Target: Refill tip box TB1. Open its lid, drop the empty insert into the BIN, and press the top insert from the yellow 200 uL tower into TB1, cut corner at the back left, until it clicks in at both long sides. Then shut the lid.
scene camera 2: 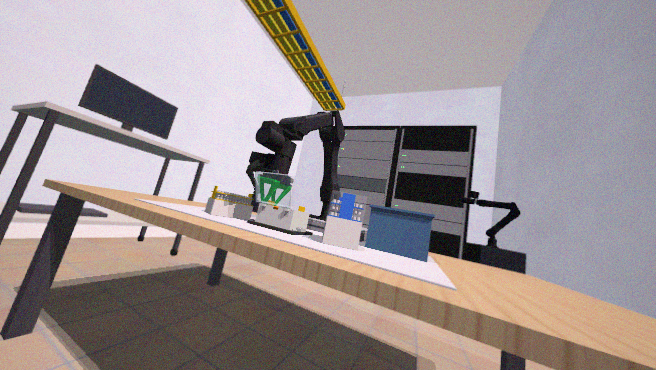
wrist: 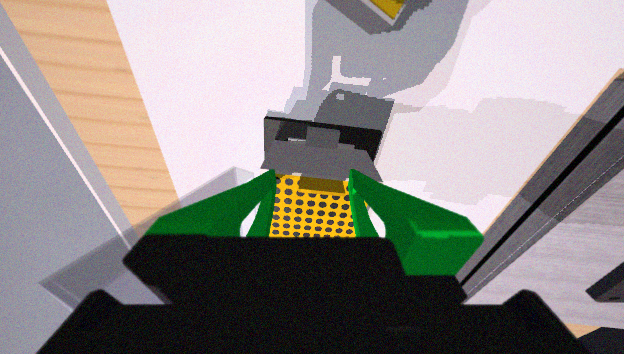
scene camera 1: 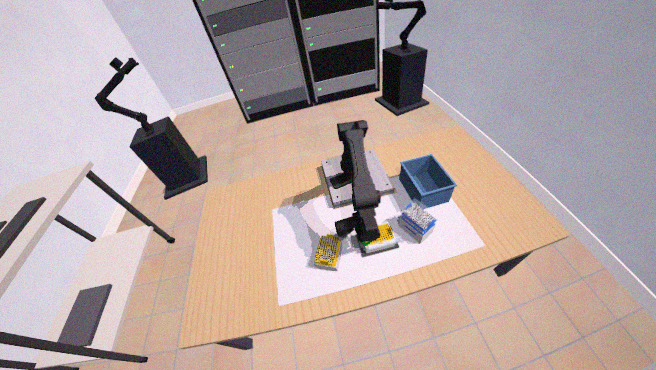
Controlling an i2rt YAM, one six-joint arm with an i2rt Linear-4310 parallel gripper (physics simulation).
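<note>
TB1 [scene camera 1: 384,247] [scene camera 2: 282,219] is a pale box in a dark holder on the white mat. Its clear lid [scene camera 2: 275,176] stands open. A yellow insert with dark, empty-looking holes [scene camera 1: 387,234] [wrist: 315,215] sits in the box. My gripper [scene camera 1: 367,242] [scene camera 2: 273,202] [wrist: 312,177] is open, with its green fingers apart over the insert, one along each side and nothing clamped. Whether the tips touch the insert is hidden. The yellow tower [scene camera 1: 328,250] [scene camera 2: 231,198] [wrist: 389,7] stands left of TB1 in the first scene view. The blue BIN [scene camera 1: 436,194] [scene camera 2: 400,234] stands at the right.
A blue rack with pale tips [scene camera 1: 418,221] [scene camera 2: 342,229] stands between TB1 and the BIN. The arm's grey base plate [scene camera 1: 338,194] lies behind TB1 on the wooden table [scene camera 1: 235,280]. The open lid rises close beside my fingers.
</note>
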